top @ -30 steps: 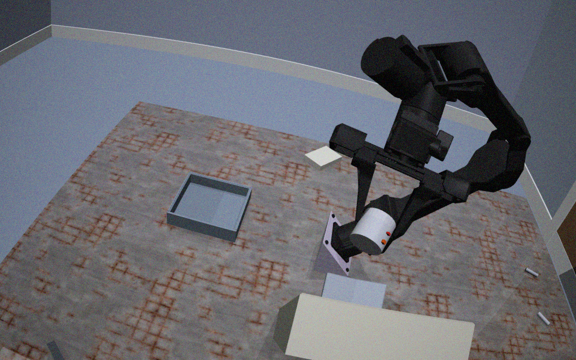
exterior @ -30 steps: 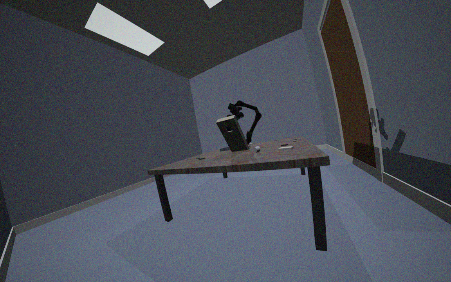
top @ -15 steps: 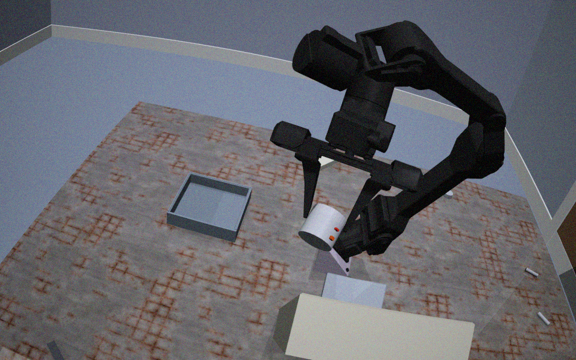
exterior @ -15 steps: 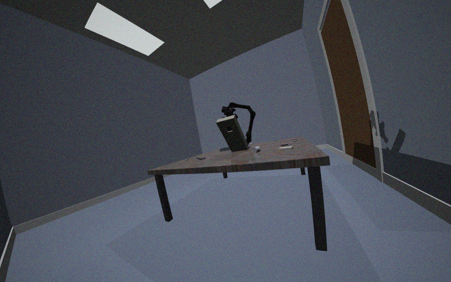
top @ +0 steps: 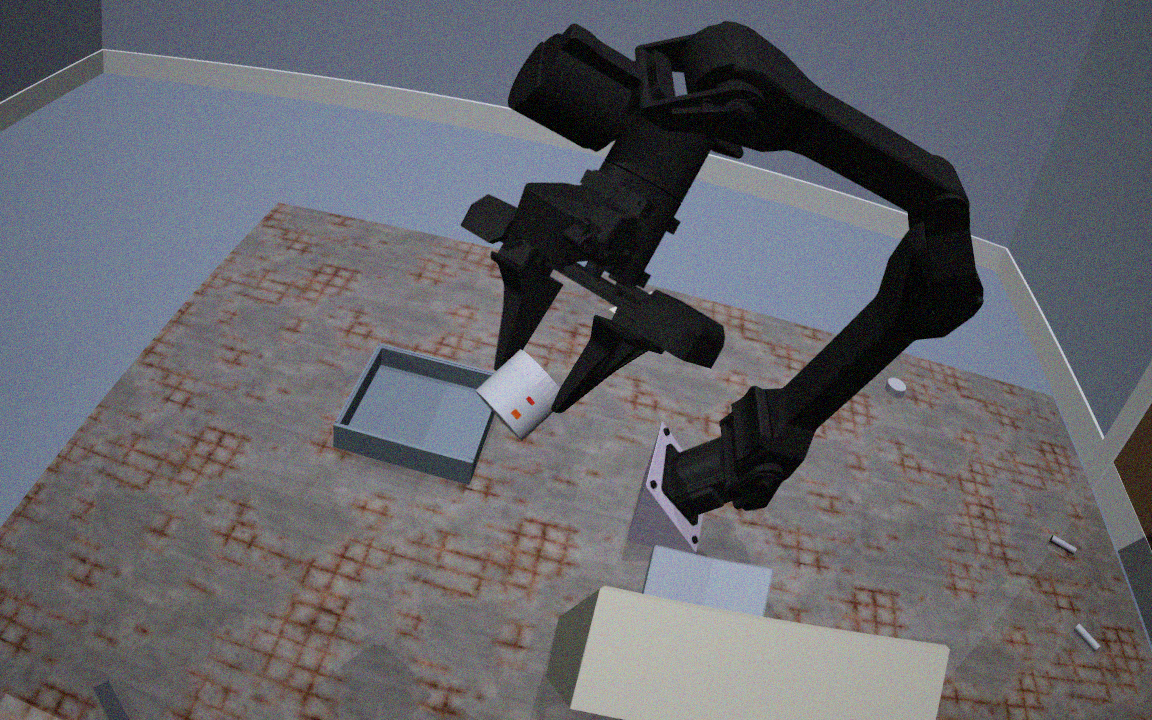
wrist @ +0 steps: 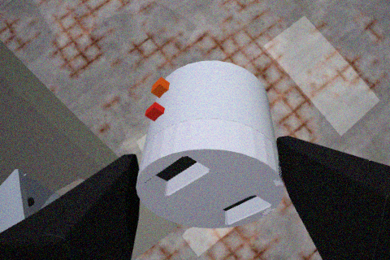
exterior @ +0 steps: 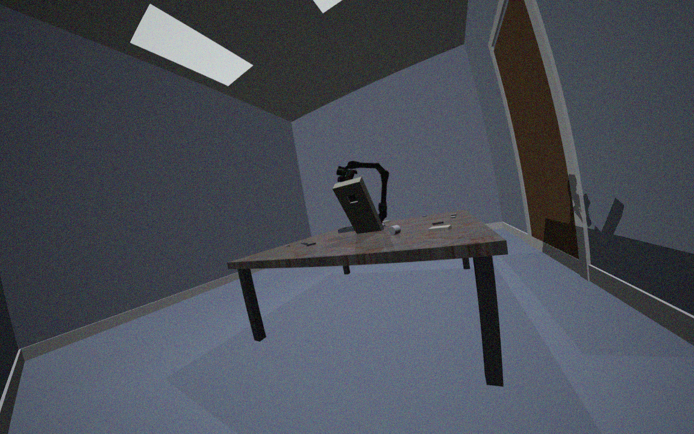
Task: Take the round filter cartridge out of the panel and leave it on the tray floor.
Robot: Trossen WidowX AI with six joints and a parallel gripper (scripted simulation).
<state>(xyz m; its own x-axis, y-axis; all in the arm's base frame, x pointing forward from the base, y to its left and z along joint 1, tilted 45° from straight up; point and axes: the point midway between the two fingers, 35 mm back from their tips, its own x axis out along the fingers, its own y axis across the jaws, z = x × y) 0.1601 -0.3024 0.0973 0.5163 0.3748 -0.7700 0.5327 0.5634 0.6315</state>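
Now: gripper tip 260 mm past the tray, 130 mm to the left of it and 270 mm above it. Also, from my gripper tip: round filter cartridge right at my gripper tip; then cream service panel 120 mm ahead, 150 mm to the left, 100 mm below.
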